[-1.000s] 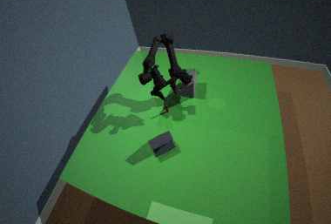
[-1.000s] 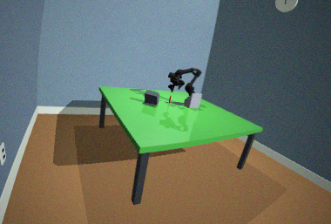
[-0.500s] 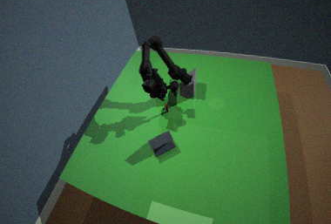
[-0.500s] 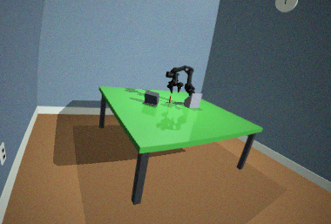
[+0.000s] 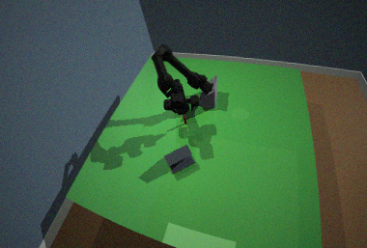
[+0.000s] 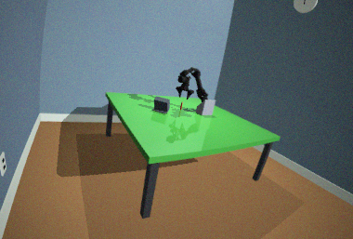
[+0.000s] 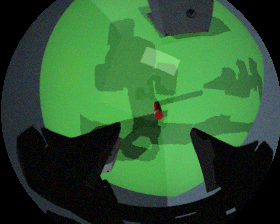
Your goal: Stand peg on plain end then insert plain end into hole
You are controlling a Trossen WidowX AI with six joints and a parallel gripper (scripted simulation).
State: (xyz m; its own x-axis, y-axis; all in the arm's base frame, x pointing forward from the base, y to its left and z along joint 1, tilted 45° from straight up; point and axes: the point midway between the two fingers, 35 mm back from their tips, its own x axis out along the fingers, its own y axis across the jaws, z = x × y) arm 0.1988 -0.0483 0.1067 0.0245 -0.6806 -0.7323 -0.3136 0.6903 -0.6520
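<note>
Now: the red peg 60 mm below my gripper tip. From my gripper tip the other things lie so: sloped grey panel: 240 mm ahead, 30 mm to the left, 60 mm below.
</note>
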